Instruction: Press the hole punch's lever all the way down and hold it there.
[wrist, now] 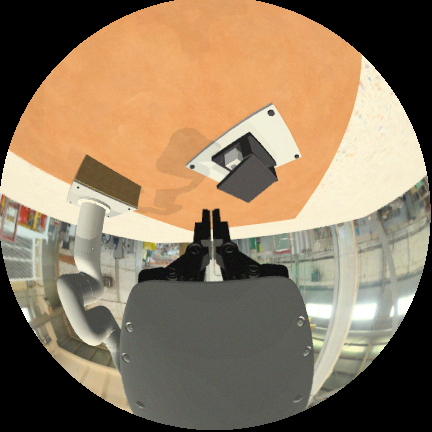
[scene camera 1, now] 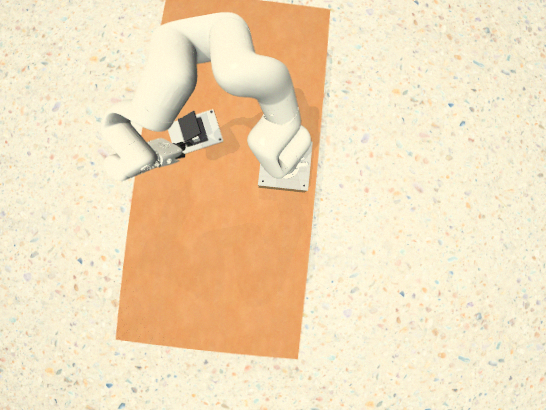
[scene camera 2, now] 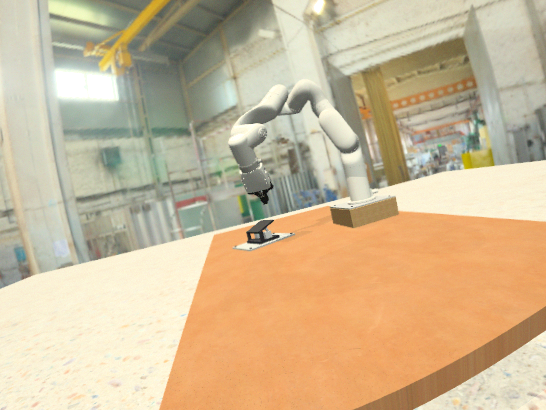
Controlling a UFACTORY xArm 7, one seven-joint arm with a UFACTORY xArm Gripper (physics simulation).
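Seen in the pictures: gripper, between the fingertips: [wrist: 210, 219] [scene camera 1: 183, 145] [scene camera 2: 266, 202]; arm's base, origin of its link: [wrist: 93, 203] [scene camera 2: 361, 201].
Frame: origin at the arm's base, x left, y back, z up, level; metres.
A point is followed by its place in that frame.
Note:
The hole punch is a black device on a white base plate [scene camera 1: 214, 124] {x -0.247, y -0.316, z -0.075 m} [scene camera 2: 243, 246] {x -0.213, y -0.511, z -0.075 m} [wrist: 281, 134] {x -0.181, y -0.511, z -0.075 m} with dark screws at its corners. Its flat dark lever [scene camera 1: 189, 126] {x -0.214, y -0.413, z -0.006 m} [scene camera 2: 262, 225] {x -0.193, y -0.409, z -0.006 m} [wrist: 248, 179] {x -0.203, y -0.416, z -0.007 m} is tilted up, with a gap beneath it in scene camera 2. My gripper [scene camera 1: 190, 142] {x -0.088, y -0.403, z 0.096 m} [scene camera 2: 265, 202] {x -0.088, y -0.403, z 0.096 m} [wrist: 210, 219] {x -0.088, y -0.403, z 0.096 m} is shut and empty. In scene camera 2 it hangs in the air above the punch, clear of the lever. In the wrist view the fingertips point to the left of and below the lever, apart from it.
The punch is on an orange table top [scene camera 1: 215, 260] {x 0.406, y -0.362, z -0.083 m} [scene camera 2: 360, 300] {x 0.593, y -0.508, z -0.083 m} [wrist: 125, 90] {x 0.056, y -0.344, z -0.083 m}. The arm's base stands on a wooden block [scene camera 2: 365, 215] {x 0.092, y -0.068, z -0.046 m} [wrist: 107, 179] {x -0.015, y -0.110, z -0.047 m} beside the punch. In scene camera 1 the arm arches over the table top behind the punch.

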